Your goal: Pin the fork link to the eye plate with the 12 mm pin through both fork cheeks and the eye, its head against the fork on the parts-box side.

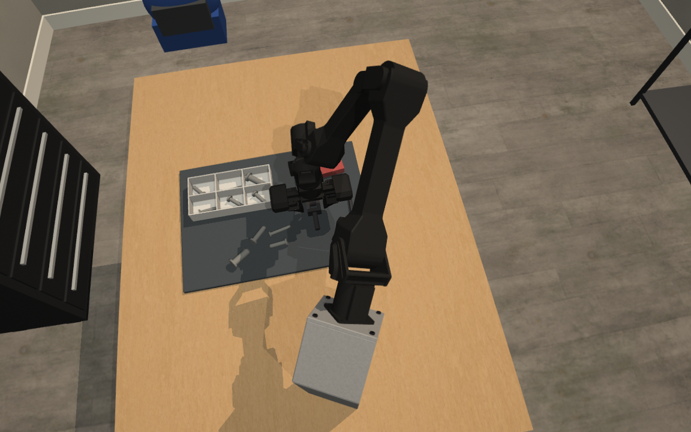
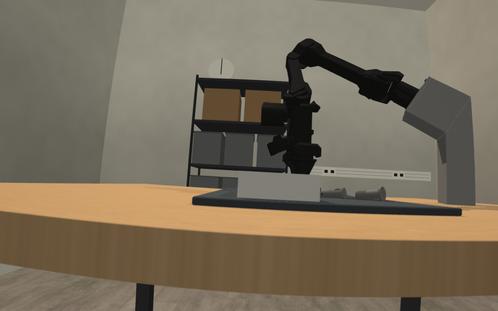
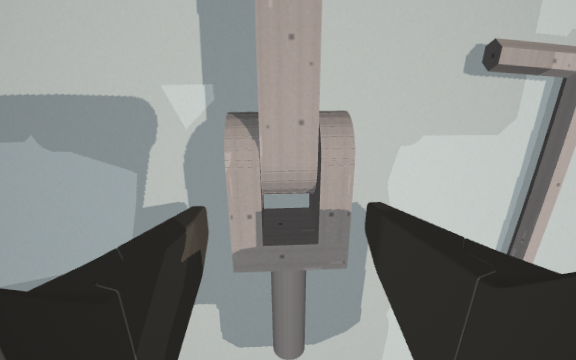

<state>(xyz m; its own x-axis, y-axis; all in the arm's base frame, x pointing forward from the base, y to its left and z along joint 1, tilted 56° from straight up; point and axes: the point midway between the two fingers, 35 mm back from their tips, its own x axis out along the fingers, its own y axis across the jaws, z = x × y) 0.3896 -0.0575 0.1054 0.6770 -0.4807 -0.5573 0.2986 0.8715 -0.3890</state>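
My gripper is now 30 mm short of the grey eye plate, 10 mm to the left of it and 40 mm above it. Round my hand: long strip: 10 mm behind, 90 mm to the right, 40 mm below; then long thin pin: 100 mm to the left, 40 mm below; then dark mat: 60 mm ahead, 80 mm to the left, 50 mm below.
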